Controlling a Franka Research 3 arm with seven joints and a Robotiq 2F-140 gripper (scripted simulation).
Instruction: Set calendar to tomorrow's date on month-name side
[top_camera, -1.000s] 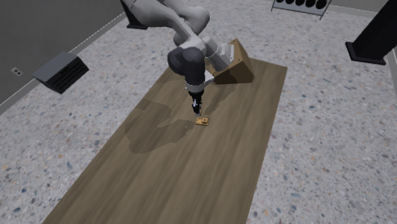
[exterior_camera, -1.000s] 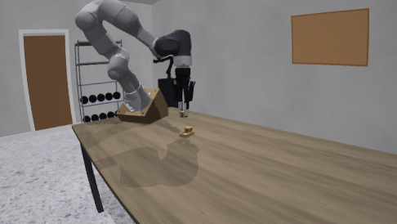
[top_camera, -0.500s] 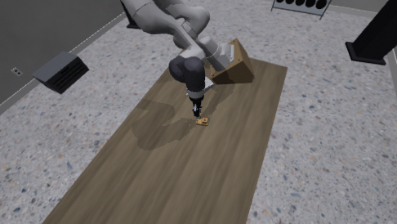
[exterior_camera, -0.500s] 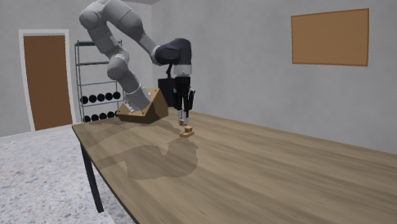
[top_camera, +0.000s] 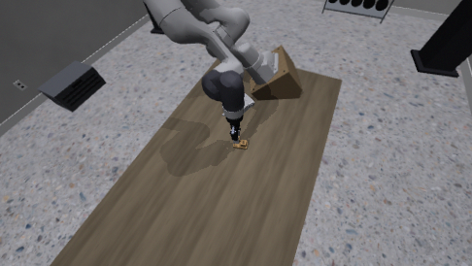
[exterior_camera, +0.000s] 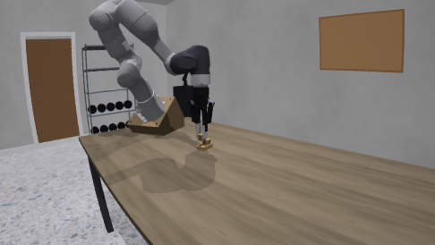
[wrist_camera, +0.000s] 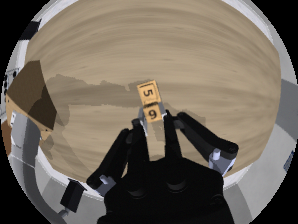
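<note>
Now: hand 3 cm above the cube. The rest, counted from my hand: tray 2 cm to the left, 8 cm below.
</note>
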